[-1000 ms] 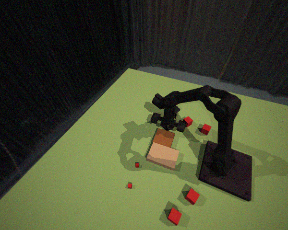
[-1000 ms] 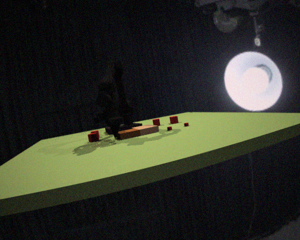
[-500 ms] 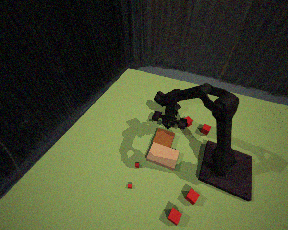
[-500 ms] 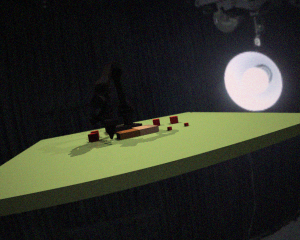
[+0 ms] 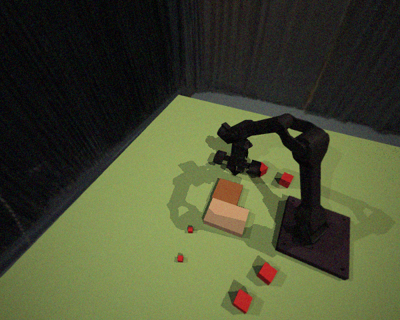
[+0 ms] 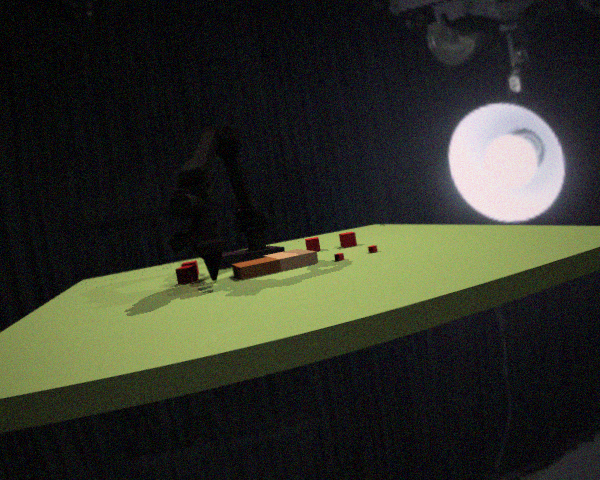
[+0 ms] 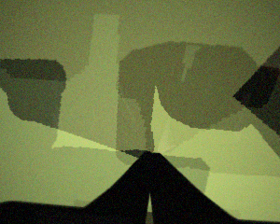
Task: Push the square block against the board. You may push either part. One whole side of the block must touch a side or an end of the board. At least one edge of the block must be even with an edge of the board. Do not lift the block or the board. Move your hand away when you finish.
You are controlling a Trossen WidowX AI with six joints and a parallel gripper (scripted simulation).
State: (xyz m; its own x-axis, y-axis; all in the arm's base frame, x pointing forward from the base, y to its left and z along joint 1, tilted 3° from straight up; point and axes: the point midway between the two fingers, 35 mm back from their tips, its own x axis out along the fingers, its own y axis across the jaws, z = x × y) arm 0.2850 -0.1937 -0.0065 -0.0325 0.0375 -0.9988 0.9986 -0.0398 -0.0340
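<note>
Now: gripper tip 11 cm to the right of the square block and 1 cm below it. The rest, counted from my gripper tip: board 2 cm behind, 21 cm to the left, 1 cm above.
</note>
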